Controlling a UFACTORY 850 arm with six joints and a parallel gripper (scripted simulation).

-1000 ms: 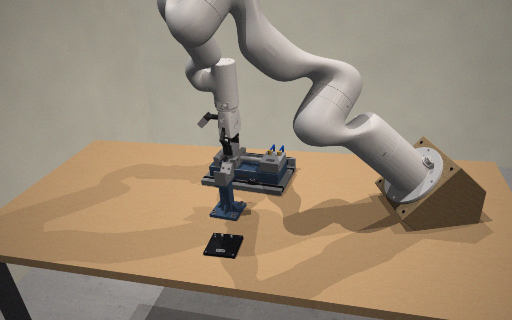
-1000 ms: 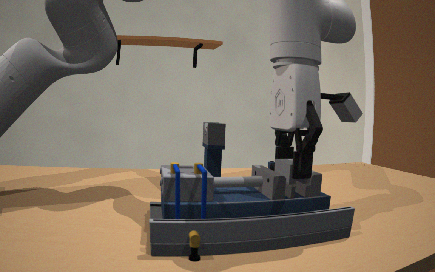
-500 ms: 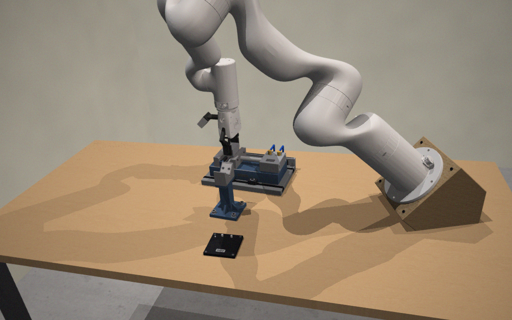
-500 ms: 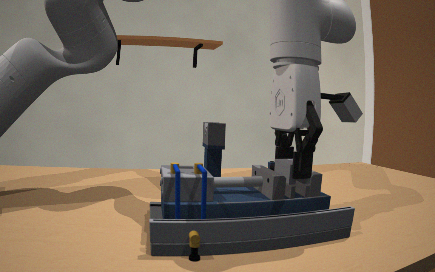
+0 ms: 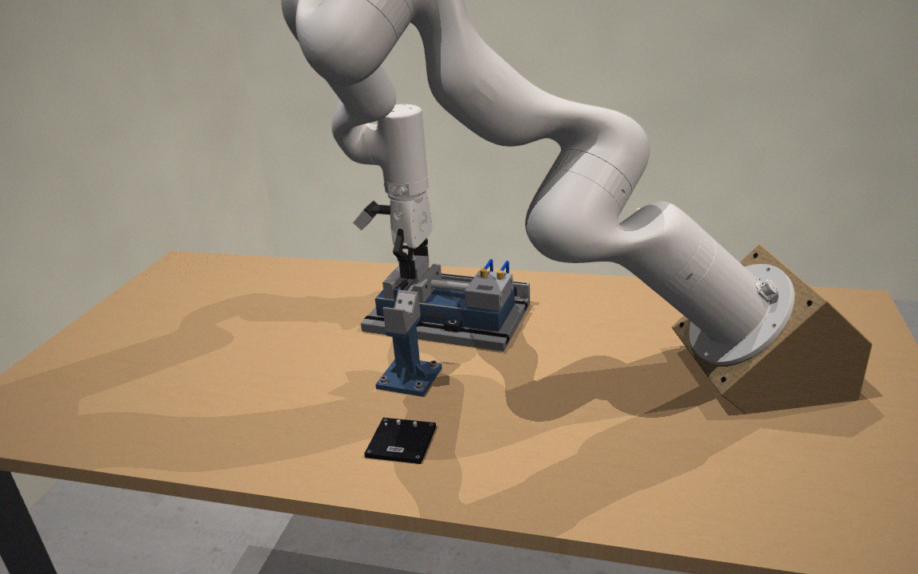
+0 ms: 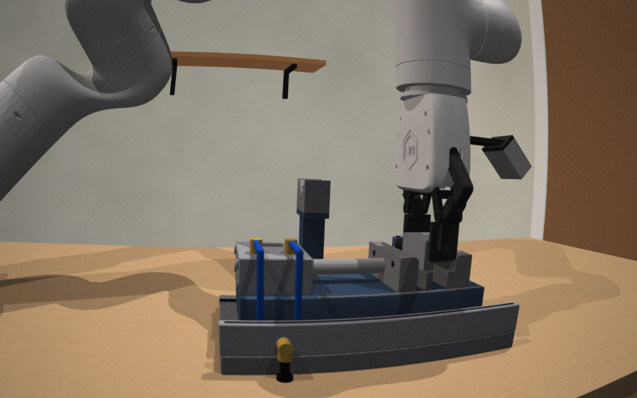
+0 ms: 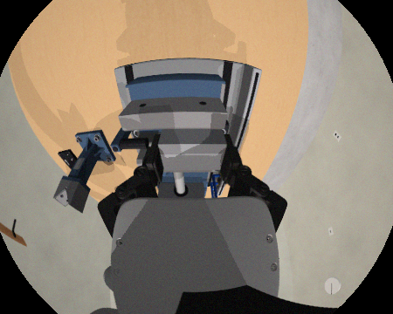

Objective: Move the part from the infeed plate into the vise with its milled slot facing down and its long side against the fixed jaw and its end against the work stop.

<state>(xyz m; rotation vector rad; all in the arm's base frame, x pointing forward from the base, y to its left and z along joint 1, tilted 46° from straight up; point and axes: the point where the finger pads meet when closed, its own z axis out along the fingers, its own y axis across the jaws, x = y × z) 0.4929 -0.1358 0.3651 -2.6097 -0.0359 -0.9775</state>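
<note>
The part lies 20 mm below my hand. Also, from my hand: moving jaw: 40 mm behind, 30 mm below, 10 mm to the left; then work stop: 70 mm to the left, 20 mm below, 10 mm behind; then fixed jaw: 30 mm to the left, 30 mm below, 30 mm ahead.
</note>
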